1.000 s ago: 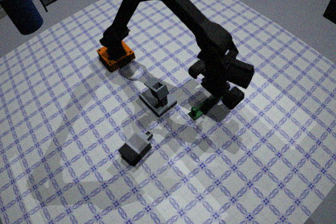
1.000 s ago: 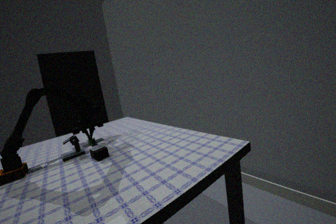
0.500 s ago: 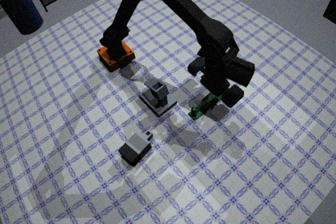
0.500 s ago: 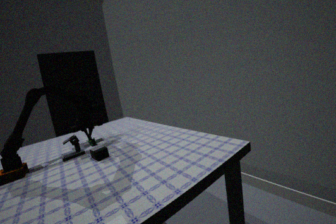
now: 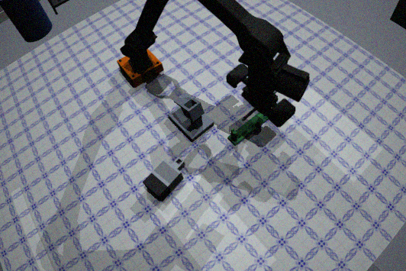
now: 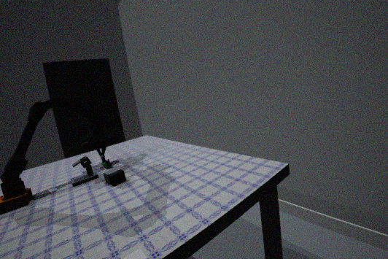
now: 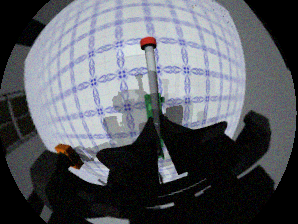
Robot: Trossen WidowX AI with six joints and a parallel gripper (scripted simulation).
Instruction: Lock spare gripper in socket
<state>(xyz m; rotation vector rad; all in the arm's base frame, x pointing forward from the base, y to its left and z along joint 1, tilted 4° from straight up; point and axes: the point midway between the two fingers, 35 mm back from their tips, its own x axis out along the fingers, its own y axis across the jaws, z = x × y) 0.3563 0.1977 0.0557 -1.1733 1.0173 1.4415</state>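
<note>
Now: the green cradle 1 cm ahead of my gripper tip, 3 cm to the right of it and 2 cm below it. The rest, counted from my gripper tip: socket: 9 cm behind, 16 cm to the right, 1 cm above; dark spare gripper: 3 cm ahead, 30 cm to the right, 2 cm below.
</note>
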